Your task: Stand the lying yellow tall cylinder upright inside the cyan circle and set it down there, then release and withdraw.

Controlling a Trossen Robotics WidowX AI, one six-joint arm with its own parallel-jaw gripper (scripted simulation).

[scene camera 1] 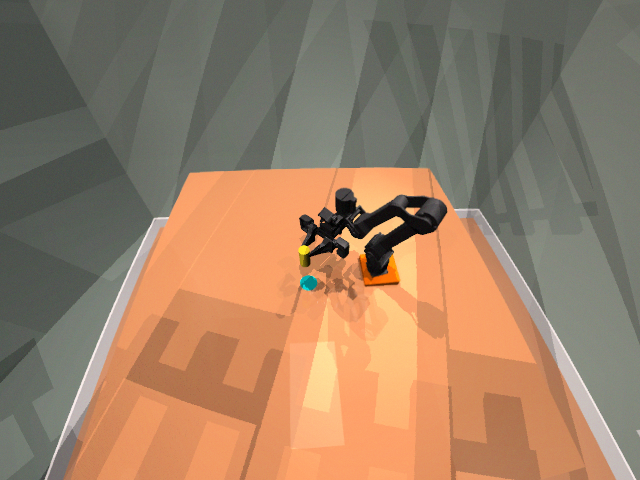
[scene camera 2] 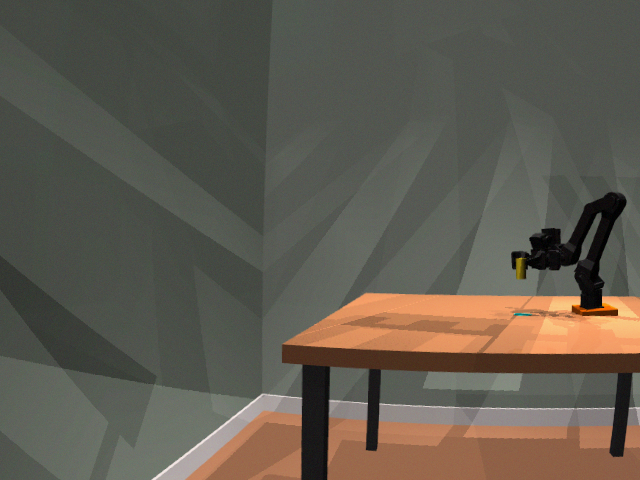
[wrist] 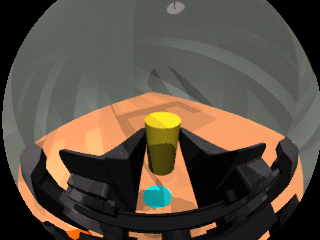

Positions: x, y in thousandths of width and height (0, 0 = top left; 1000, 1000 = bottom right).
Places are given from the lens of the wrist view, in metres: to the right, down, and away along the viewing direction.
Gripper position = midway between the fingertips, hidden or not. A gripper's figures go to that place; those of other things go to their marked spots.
my gripper (wrist: 508, 552): 0.00, 0.01, 0.10
yellow tall cylinder (wrist: 508, 535): 0.00, 0.01, 0.08
